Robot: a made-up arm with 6 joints.
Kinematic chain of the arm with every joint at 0, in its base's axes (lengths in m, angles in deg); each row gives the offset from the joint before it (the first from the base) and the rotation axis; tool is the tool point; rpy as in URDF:
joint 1: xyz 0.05 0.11 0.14 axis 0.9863 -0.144 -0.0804
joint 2: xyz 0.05 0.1 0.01 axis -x
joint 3: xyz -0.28 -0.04 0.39 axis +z
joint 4: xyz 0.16 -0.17 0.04 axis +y
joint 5: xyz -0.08 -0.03 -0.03 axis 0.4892 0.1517 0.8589
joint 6: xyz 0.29 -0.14 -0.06 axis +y
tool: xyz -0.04 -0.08 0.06 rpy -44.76 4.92 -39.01
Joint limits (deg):
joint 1: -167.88..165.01
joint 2: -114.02..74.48
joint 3: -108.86..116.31
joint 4: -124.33..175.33
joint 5: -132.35..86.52
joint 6: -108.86..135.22
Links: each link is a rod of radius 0.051 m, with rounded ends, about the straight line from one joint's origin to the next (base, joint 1, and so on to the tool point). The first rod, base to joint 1, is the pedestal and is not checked.
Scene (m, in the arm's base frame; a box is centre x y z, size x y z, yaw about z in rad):
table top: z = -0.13
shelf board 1: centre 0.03 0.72 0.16 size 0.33 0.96 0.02 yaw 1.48
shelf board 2: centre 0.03 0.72 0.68 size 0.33 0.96 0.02 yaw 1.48
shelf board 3: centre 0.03 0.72 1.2 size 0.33 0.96 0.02 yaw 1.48
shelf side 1: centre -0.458 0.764 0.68 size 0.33 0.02 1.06 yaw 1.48
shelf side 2: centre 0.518 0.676 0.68 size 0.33 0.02 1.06 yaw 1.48
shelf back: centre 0.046 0.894 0.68 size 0.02 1 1.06 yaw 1.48
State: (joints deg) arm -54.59 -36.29 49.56 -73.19 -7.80 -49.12
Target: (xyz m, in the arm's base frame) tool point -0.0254 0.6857 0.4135
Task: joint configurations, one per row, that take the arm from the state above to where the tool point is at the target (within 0.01 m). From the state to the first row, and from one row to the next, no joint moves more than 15 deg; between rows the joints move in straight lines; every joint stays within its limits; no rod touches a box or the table.
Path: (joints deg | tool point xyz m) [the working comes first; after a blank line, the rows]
Joints at the target: -54.17 -39.16 99.80 -43.85 46.52 -56.84
Straight joint move there: clear.

1: -54.49 -37.01 62.12 -65.85 5.78 -51.05 | 0.3758 0.3810 0.5149
2: -54.38 -37.73 74.68 -58.52 19.36 -52.98 | 0.2912 0.5384 0.4724
3: -54.28 -38.44 87.24 -51.18 32.94 -54.91 | 0.1483 0.6469 0.4367
4: -54.17 -39.16 99.80 -43.85 46.52 -56.84 | -0.0254 0.6857 0.4135

